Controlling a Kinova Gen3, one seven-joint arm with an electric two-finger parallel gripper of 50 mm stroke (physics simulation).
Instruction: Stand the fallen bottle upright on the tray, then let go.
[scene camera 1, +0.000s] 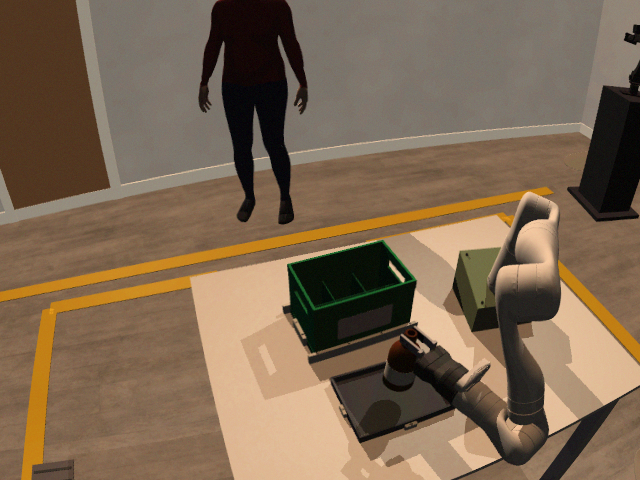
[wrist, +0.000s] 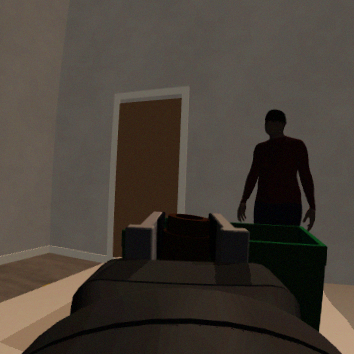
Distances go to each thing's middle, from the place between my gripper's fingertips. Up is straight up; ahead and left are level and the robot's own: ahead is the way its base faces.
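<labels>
I can see that my gripper is 1 cm to the right of the brown bottle (scene camera 1: 398, 375) and 7 cm above it. There is also the grey rail (scene camera 1: 357, 344), which, counted from my hand, is 5 cm ahead, 17 cm to the right and 20 cm below.
</labels>
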